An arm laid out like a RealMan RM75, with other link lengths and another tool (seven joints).
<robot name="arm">
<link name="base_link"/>
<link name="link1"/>
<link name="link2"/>
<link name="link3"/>
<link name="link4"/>
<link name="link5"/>
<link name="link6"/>
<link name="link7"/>
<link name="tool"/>
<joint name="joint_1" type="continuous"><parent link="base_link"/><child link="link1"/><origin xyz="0 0 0.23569" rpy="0 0 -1.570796"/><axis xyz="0 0 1"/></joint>
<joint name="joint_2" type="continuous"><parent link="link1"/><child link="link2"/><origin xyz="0 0 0" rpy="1.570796 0 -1.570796"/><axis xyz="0 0 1"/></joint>
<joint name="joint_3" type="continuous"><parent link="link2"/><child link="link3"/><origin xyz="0 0.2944 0" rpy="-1.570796 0 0"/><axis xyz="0 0 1"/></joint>
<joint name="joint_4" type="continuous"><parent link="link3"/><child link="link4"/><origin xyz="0 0 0" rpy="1.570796 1.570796 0"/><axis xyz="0 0 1"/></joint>
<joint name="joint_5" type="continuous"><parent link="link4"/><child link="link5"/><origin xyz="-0.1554 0 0" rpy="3.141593 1.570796 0"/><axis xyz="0 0 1"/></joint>
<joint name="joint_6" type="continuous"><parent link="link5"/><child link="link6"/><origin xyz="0 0 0" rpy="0 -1.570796 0"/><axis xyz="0 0 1"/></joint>
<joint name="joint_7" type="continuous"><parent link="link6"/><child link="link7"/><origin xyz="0.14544 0 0" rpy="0 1.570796 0"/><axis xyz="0 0 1"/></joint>
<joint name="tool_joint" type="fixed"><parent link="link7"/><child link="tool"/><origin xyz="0.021 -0.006 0.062" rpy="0 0.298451 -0.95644"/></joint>
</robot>
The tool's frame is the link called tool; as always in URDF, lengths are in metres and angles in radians. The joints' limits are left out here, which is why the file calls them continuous.
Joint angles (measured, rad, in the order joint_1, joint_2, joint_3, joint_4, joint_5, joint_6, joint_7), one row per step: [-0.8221, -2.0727, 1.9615, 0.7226, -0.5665, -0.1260, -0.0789]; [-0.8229, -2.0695, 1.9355, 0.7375, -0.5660, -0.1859, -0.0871]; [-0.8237, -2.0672, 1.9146, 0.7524, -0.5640, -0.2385, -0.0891]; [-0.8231, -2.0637, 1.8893, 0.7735, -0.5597, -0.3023, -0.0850]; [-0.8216, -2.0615, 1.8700, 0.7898, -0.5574, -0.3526, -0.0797]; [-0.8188, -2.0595, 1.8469, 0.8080, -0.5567, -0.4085, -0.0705]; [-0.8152, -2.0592, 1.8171, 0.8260, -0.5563, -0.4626, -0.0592]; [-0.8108, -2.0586, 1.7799, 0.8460, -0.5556, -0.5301, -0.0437]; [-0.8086, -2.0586, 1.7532, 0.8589, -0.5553, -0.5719, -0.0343]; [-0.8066, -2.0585, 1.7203, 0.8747, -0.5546, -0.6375, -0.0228]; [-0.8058, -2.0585, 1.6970, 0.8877, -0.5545, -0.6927, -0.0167]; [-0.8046, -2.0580, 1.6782, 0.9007, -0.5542, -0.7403, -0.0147]
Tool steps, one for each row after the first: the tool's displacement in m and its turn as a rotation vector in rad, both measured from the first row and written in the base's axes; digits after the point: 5 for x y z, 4 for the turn. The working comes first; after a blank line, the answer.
Tool pose at each row, in the base's axes (x y z in m, rotation vector in rad; the steps are taken from these numbers as rounded here): [-0.18504, 0.48221, -0.11879, 0.2650, -2.5955, -1.2063]; [-0.19048, 0.48134, -0.11774, 0.3151, -2.5824, -1.1716]; [-0.19425, 0.48007, -0.11713, 0.3461, -2.5701, -1.1404]; [-0.19849, 0.47833, -0.11566, 0.3716, -2.5533, -1.1044]; [-0.20216, 0.47628, -0.11475, 0.3905, -2.5399, -1.0743]; [-0.20642, 0.47358, -0.11363, 0.4116, -2.5256, -1.0404]; [-0.21024, 0.47098, -0.11207, 0.4379, -2.5140, -1.0101]; [-0.21563, 0.46734, -0.10994, 0.4689, -2.4979, -0.9704]; [-0.21831, 0.46530, -0.10821, 0.4911, -2.4901, -0.9476]; [-0.22320, 0.46079, -0.10685, 0.5200, -2.4751, -0.9039]; [-0.22677, 0.45628, -0.10635, 0.5427, -2.4633, -0.8641]; [-0.22952, 0.45218, -0.10569, 0.5636, -2.4538, -0.8303]

[-0.00544, -0.00087, 0.00105, -0.0149, 0.0019, 0.0432]; [-0.00921, -0.00214, 0.00166, -0.0297, 0.0085, 0.0742]; [-0.01345, -0.00388, 0.00313, -0.0475, 0.0217, 0.1051]; [-0.01712, -0.00593, 0.00404, -0.0628, 0.0327, 0.1294]; [-0.02138, -0.00863, 0.00516, -0.0805, 0.0441, 0.1563]; [-0.02520, -0.01123, 0.00672, -0.0958, 0.0497, 0.1842]; [-0.03059, -0.01487, 0.00885, -0.1162, 0.0585, 0.2191]; [-0.03327, -0.01691, 0.01058, -0.1278, 0.0601, 0.2411]; [-0.03816, -0.02142, 0.01194, -0.1517, 0.0685, 0.2753]; [-0.04173, -0.02593, 0.01244, -0.1744, 0.0756, 0.3035]; [-0.04448, -0.03003, 0.01310, -0.1938, 0.0798, 0.3281]
